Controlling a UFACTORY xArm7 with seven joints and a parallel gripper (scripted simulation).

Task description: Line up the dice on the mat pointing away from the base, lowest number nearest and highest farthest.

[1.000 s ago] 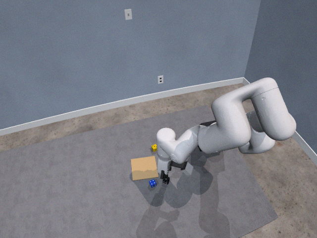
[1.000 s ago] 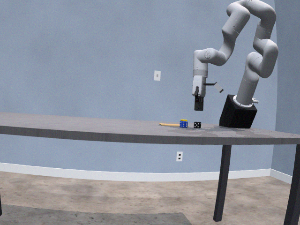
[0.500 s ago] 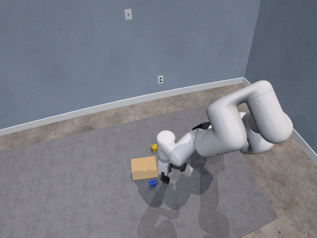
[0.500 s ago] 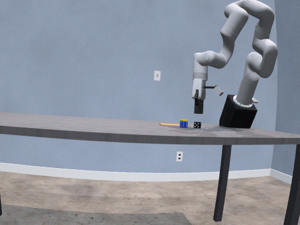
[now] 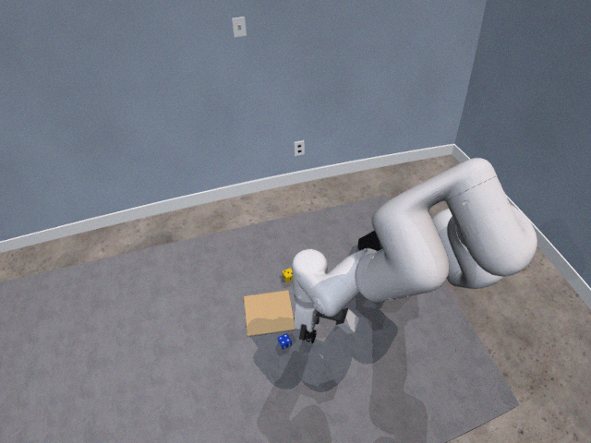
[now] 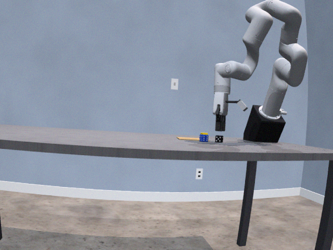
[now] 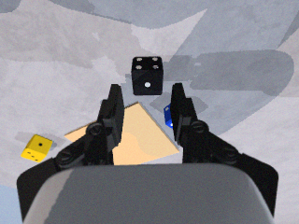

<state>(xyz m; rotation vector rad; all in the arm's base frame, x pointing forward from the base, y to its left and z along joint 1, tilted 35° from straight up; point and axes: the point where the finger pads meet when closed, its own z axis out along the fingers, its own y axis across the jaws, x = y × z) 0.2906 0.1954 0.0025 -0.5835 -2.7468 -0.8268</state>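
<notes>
The black die is 50 mm below my hand. From my hand the other things lie so: tan mat 110 mm ahead, 100 mm to the right, 70 mm below; yellow die 220 mm to the right, 50 mm below, 40 mm ahead; blue die 70 mm ahead, 50 mm below, 10 mm to the left.
</notes>
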